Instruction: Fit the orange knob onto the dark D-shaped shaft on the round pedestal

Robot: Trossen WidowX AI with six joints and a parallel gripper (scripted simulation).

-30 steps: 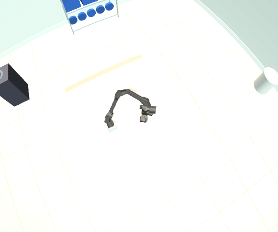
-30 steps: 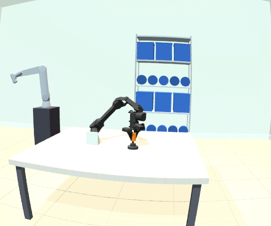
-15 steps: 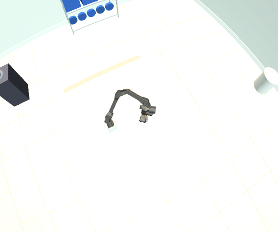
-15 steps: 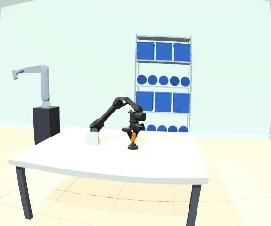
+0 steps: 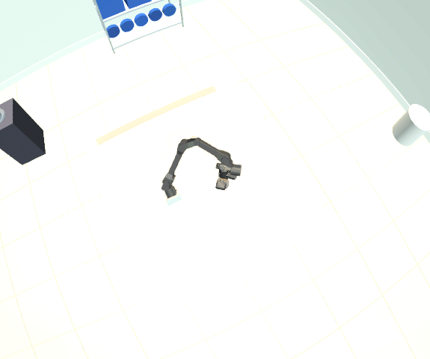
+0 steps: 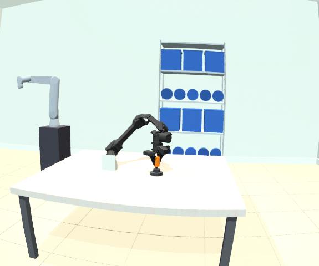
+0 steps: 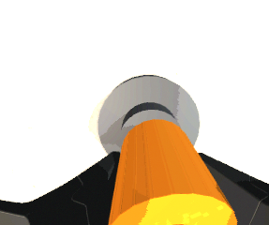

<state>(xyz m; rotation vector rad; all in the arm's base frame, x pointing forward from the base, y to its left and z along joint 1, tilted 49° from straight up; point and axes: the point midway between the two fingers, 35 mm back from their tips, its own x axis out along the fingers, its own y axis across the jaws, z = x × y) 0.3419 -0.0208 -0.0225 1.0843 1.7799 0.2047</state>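
My gripper tip is 20 mm below the orange knob. Round my gripper tip: pedestal (40 mm below).
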